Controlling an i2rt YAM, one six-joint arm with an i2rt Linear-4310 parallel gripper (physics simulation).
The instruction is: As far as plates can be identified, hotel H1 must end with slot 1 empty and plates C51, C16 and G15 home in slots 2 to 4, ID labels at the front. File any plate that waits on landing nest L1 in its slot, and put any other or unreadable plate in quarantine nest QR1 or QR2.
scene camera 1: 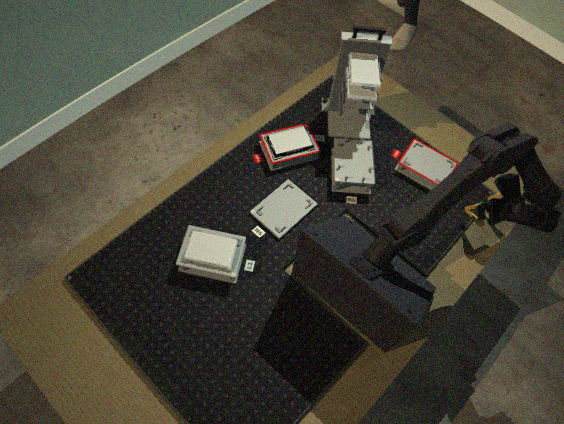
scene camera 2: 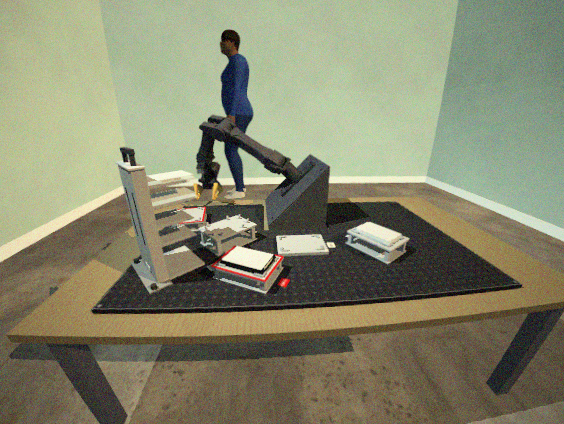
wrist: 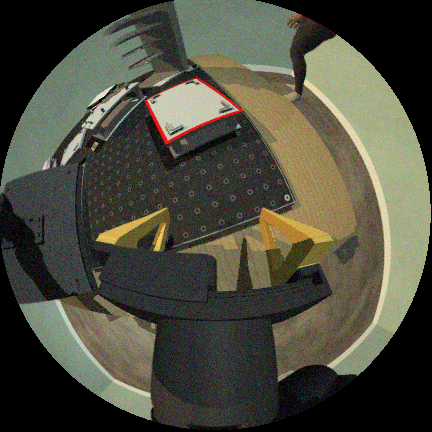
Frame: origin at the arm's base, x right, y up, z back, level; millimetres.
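Seen in the pictures: gripper, fingertip midpoint: (scene camera 1: 477, 204) (scene camera 2: 204, 199) (wrist: 214, 212); arm's base, link origin: (scene camera 1: 372, 264) (scene camera 2: 297, 179).
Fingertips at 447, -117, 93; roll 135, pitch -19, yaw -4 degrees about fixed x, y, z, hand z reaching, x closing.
Offsets run from my fingertips to a thing's middle, as dx, dy, dz. "spot": to the spot under its first point.
Hotel H1 @(-11, +134, -504) (scene camera 1: 349, 46) (scene camera 2: 147, 235) (wrist: 172, 35) is a tall grey tower with several shelves. A white plate @(-42, +221, -478) (scene camera 1: 364, 70) (scene camera 2: 172, 176) shows high in it; slot contents lower down and ID labels are unclear. A white plate @(-678, +17, -434) (scene camera 1: 211, 249) (scene camera 2: 376, 232) lies on raised landing nest L1 @(-678, -12, -434) (scene camera 1: 207, 274) (scene camera 2: 403, 243). A white plate with a black edge @(-256, +7, -547) (scene camera 1: 291, 140) (scene camera 2: 248, 258) lies on one red-rimmed nest @(spot: -281, -35, -496) (scene camera 1: 295, 163) (scene camera 2: 240, 280). The other red-rimmed nest @(+14, -17, -196) (scene camera 1: 429, 161) (scene camera 2: 193, 215) (wrist: 195, 107) is empty. My gripper (scene camera 1: 482, 204) (scene camera 2: 206, 197) (wrist: 214, 212) is open and empty, above the table edge beside that nest.
A low nest @(-423, -31, -406) (scene camera 1: 283, 207) (scene camera 2: 302, 245) holds no plate. A raised stand (scene camera 1: 354, 165) (scene camera 2: 230, 226) stands before the hotel. The dark arm base (scene camera 1: 360, 280) (scene camera 2: 305, 200) (wrist: 40, 225) is beside them. A person (scene camera 2: 237, 85) (wrist: 300, 55) stands beyond the table.
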